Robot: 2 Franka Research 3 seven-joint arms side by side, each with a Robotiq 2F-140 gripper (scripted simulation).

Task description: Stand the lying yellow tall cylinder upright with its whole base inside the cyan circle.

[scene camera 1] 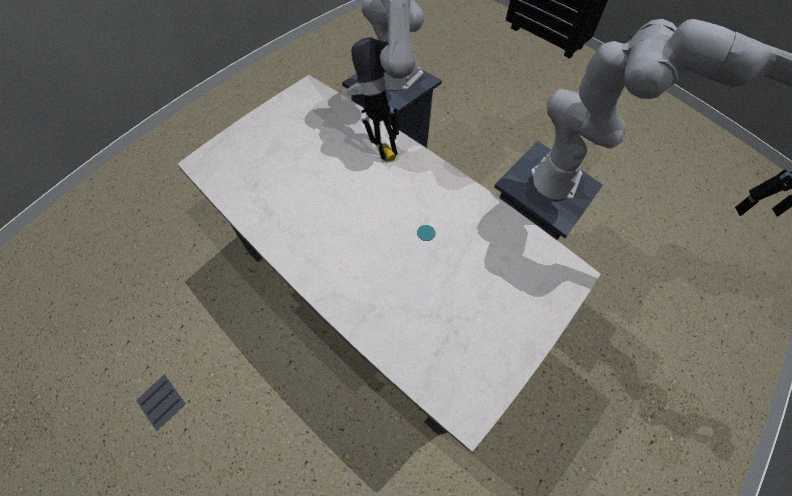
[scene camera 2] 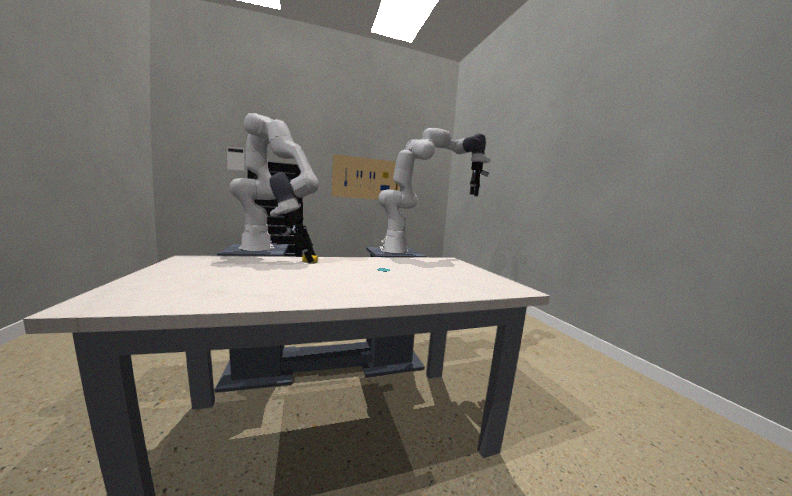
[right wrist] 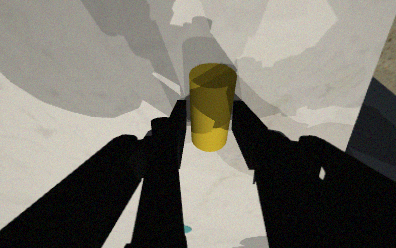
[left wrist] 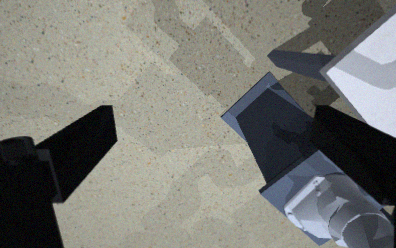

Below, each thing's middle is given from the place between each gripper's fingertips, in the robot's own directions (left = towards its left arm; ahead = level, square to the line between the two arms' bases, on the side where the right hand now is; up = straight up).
I see my right gripper (scene camera 1: pixel 389 156) 2 cm above the yellow cylinder (right wrist: pixel 212 86).
Now: the yellow cylinder 350 mm ahead of my left hand, 1070 mm to the right of it and 400 mm below it.
